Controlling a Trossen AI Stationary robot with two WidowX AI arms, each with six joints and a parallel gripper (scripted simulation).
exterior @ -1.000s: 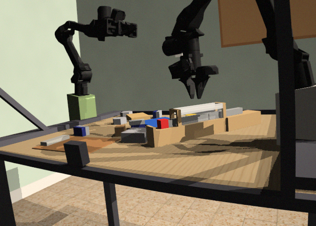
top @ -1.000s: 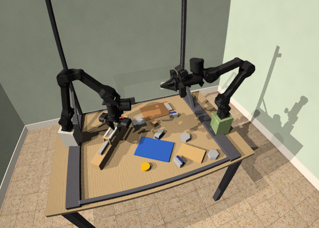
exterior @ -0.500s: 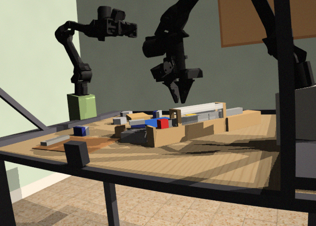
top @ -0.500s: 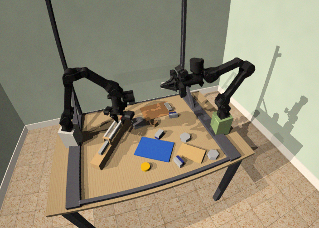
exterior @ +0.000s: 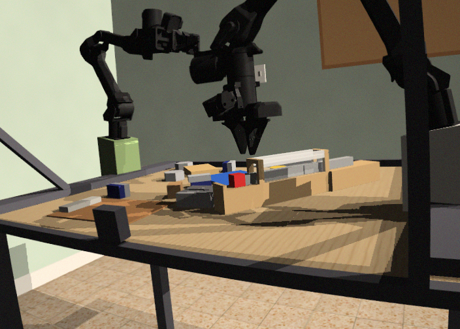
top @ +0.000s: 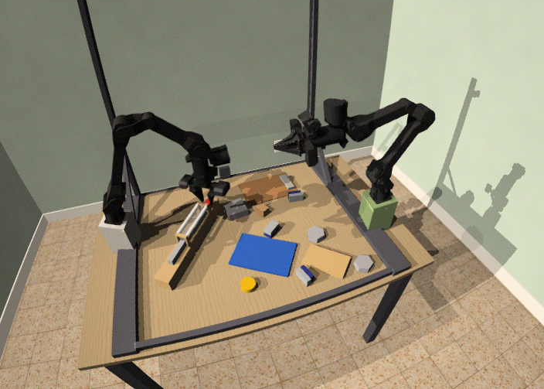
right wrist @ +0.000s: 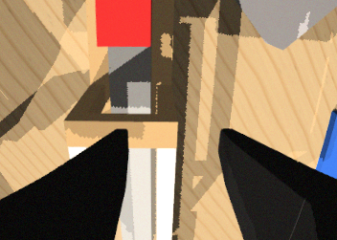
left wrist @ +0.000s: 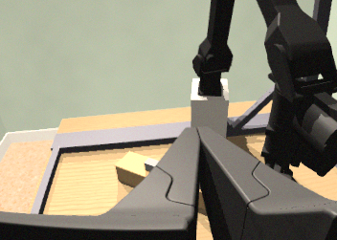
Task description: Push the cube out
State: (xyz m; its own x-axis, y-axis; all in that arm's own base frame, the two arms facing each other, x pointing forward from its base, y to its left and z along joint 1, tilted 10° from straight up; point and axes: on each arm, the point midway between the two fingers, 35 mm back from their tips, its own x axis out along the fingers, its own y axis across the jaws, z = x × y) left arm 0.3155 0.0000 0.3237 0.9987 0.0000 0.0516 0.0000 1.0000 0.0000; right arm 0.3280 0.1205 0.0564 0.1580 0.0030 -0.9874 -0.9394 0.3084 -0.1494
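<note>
My right hand is 8 cm above the red cube, 5 cm past it and 1 cm to the left of it. Round my right hand: blue mat 19 cm to the left, 19 cm ahead, 13 cm below; tan channel 8 cm below, 8 cm ahead, 5 cm to the right; grey block 12 cm below, 10 cm to the left, 5 cm behind.
</note>
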